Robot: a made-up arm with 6 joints.
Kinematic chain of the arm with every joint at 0, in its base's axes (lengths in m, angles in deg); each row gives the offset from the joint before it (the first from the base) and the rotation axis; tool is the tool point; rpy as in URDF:
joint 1: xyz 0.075 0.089 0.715 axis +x
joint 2: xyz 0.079 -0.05 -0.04 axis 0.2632 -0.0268 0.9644
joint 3: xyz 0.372 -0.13 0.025 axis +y
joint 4: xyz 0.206 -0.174 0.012 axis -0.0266 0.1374 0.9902
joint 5: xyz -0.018 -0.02 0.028 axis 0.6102 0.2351 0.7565
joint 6: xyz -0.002 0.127 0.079 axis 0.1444 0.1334 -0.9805
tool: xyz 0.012 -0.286 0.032 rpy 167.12 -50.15 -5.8
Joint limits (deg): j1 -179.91..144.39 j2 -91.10..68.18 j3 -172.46..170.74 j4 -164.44..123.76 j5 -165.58..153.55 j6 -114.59..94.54
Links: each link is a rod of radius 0.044 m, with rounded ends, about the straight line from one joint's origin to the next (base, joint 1, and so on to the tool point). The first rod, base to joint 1, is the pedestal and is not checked.
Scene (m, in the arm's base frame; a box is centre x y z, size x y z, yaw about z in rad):
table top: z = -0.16
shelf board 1: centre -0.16 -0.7 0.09 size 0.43 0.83 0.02 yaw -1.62
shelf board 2: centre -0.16 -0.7 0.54 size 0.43 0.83 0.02 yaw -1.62
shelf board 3: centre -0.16 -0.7 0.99 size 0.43 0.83 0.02 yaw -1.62
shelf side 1: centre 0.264 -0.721 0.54 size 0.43 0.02 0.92 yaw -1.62
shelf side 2: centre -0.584 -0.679 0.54 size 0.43 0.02 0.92 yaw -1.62
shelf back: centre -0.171 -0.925 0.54 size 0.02 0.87 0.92 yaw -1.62
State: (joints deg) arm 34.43 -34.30 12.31 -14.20 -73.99 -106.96
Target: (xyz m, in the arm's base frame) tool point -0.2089 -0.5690 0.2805
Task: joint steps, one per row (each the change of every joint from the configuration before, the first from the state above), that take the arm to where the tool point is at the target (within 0.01 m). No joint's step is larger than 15 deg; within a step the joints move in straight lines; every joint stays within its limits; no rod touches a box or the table.
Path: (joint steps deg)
1: 9.68 1.93 -5.31 -13.70 1.40 -0.49
2: 9.68 1.94 -5.30 -13.70 1.39 -0.48
3: 9.68 1.93 -5.31 -13.70 1.40 -0.49
4: 9.68 1.94 -5.30 -13.70 1.39 -0.48
5: 9.68 1.93 -5.31 -13.70 1.40 -0.49
6: 3.92 -13.29 -1.38 -2.04 -1.93 5.71
7: 3.93 -13.30 -1.39 -2.05 -1.92 5.70
8: 3.92 -13.29 -1.39 -2.04 -1.93 5.70
9: 3.92 -13.30 -1.39 -2.04 -1.93 5.70
10: 3.92 -13.29 -1.38 -2.05 -1.92 5.70
11: -13.02 0.00 11.66 14.02 -0.46 -1.15
12: -13.03 0.00 11.67 14.01 -0.46 -1.16

